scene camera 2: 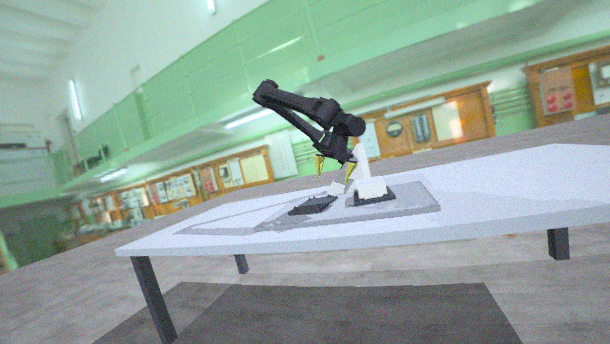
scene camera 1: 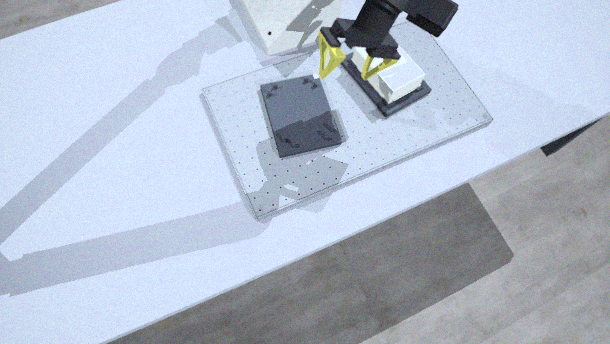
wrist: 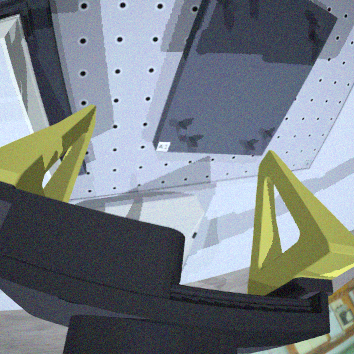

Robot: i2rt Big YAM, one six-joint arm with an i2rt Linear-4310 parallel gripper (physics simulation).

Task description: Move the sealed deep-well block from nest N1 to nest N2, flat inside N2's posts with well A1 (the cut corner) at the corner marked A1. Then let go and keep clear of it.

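Places are measured from the arm's base along level axes (x ahead, y left, z up), in millimetres.
Pixels of known places: gripper, fingertip midpoint: [scene camera 2: 331, 180] [scene camera 1: 342, 77] [wrist: 181, 134]; arm's base, origin of the base link: [scene camera 2: 350, 159].
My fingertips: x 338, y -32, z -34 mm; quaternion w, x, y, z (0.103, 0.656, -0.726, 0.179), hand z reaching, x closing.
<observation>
Ahead of a thing's pixels: the offset from my fingertips to its top centre. "pt": to the spot under its first point. Level surfaces: height alone.
The white deep-well block @[dy +120, dx -15, dz -26 mm] [scene camera 1: 403, 76] [scene camera 2: 370, 189] [wrist: 10, 90] sits in the dark nest N1 @[dy +121, dx -14, dz -62 mm] [scene camera 1: 407, 103] [scene camera 2: 372, 200] [wrist: 48, 65]. Its cut corner cannot be made out. The dark nest N2 @[dy -83, dx -3, dz -58 mm] [scene camera 1: 297, 102] [scene camera 2: 312, 205] [wrist: 240, 90] holds no block and has small posts near its corners. A white A1 label @[pt dy -15, dx -66, dz -68 mm] [scene camera 1: 316, 76] [wrist: 163, 146] marks one corner. My gripper [scene camera 1: 344, 78] [scene camera 2: 332, 180] [wrist: 181, 134] is open and empty, above the board. In scene camera 1, one yellow finger overlaps the block and the other is near N2's labelled corner. In scene camera 2 the fingertips are above the nests.
Both nests stand on a perforated board @[dy +22, dx +12, dz -79 mm] [scene camera 1: 440, 112] [scene camera 2: 425, 202] [wrist: 135, 55] on a white table @[dz -93 mm] [scene camera 1: 150, 165] [scene camera 2: 500, 200]. A pale, angular body [scene camera 1: 272, 30] [scene camera 2: 361, 162] [wrist: 170, 212] stands beside the board, behind the nests in scene camera 2.
</observation>
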